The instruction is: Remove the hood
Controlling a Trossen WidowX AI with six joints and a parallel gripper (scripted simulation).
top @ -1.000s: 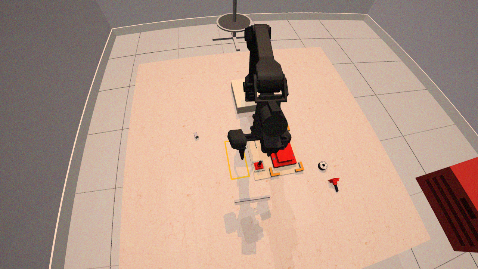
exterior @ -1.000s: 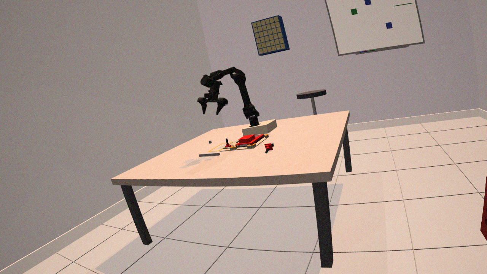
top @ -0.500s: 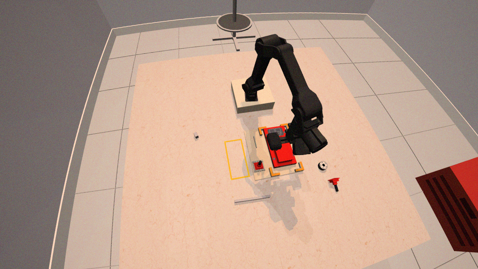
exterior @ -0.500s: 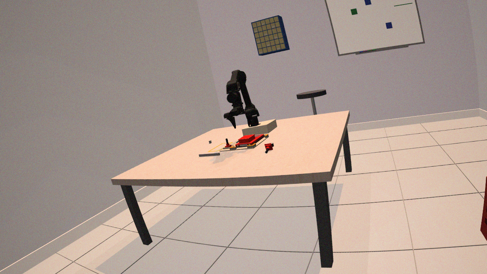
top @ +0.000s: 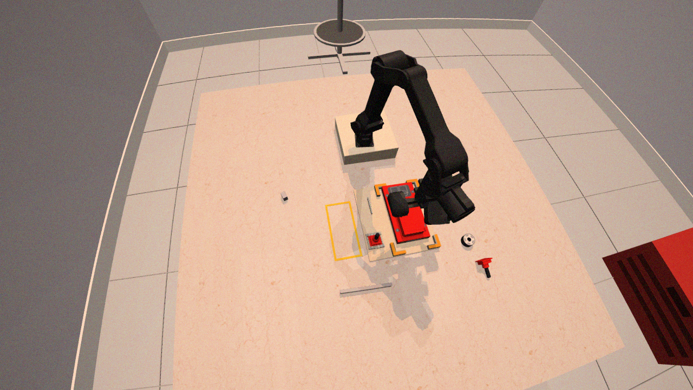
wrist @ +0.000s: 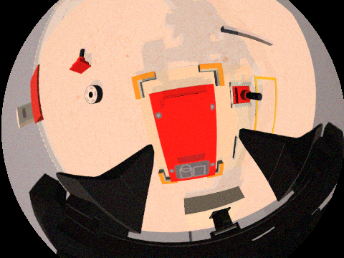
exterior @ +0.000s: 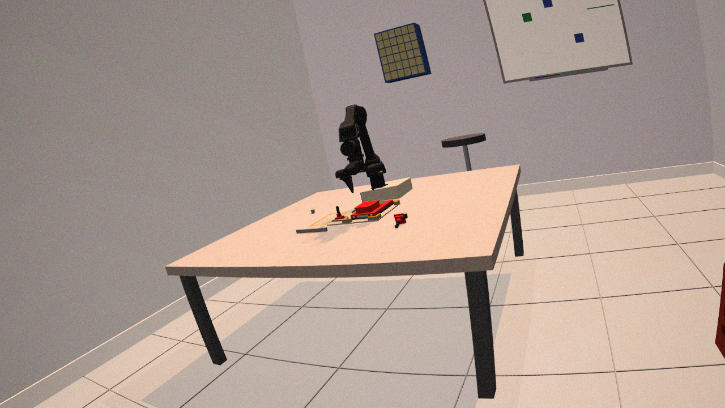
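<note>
Now: the toy car hood 6 cm below my gripper tip and 1 cm behind it. Also, from my gripper tip: white wheel (19 cm to the left, 9 cm below, 6 cm ahead); then grey bar (19 cm ahead, 15 cm to the right, 10 cm below).
</note>
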